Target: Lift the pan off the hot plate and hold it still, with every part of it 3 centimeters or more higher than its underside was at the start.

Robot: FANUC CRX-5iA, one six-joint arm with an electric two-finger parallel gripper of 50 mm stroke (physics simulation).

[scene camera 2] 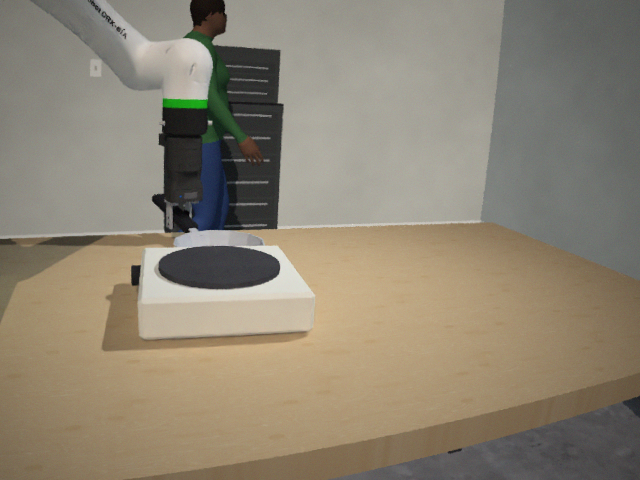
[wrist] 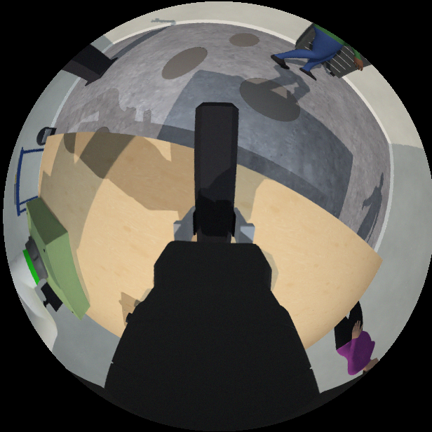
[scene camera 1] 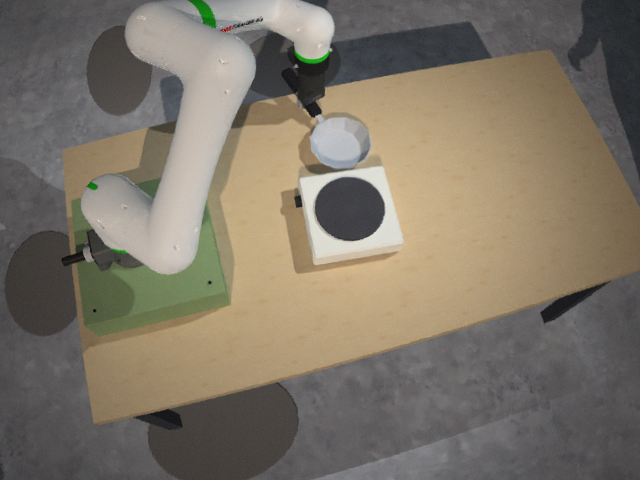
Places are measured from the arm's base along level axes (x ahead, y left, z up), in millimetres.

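Pixels of known places: gripper, between the fingertips: (scene camera 2: 179, 226) (scene camera 1: 306, 103).
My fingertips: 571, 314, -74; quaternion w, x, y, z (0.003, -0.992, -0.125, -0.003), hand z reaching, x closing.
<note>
Ahead of a thing's pixels: the offset from my fingertips to its middle, as dx, dy, dz. Level surfaces: height alone.
The pan {+20, -72, +12} (scene camera 1: 340, 143) (scene camera 2: 219, 238) is a pale, faceted bowl with a black handle (wrist: 216, 150). It is off the hot plate {-18, -388, +6} (scene camera 1: 349, 209) (scene camera 2: 227, 316), behind it in scene camera 2. The bowl looks about level, and the handle slants upward away from it. My gripper (scene camera 1: 309, 106) (scene camera 2: 179, 219) (wrist: 214, 215) points down and is shut on the handle, with one finger on each side. The hot plate hides the pan's underside in scene camera 2, so I cannot tell whether it touches the table. The bowl is hidden in the wrist view.
The hot plate is a white box with a dark round top and a black knob {-128, -311, +4} (scene camera 1: 298, 201) (scene camera 2: 135, 275). It stands on the wooden table {dz -31} (scene camera 1: 465, 206) (scene camera 2: 439, 335). The arm's green base block (scene camera 1: 170, 297) (wrist: 65, 270) is at the table's left end. A person (scene camera 2: 209, 103) stands beyond the table.
</note>
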